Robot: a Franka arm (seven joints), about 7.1 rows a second.
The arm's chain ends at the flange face. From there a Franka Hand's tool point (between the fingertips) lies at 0.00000 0.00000 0.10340 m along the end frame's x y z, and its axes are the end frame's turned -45 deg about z.
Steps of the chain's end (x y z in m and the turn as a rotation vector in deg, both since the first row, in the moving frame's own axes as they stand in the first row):
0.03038 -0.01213 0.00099 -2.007 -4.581 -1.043
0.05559 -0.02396 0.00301 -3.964 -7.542 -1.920
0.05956 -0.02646 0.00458 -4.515 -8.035 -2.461
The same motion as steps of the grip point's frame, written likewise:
0.02163 0.00970 0.00060 1.820 -4.658 -1.043
0.04155 0.01806 0.00187 2.530 -8.136 -1.920
0.04479 0.01928 0.00325 2.489 -8.874 -2.461

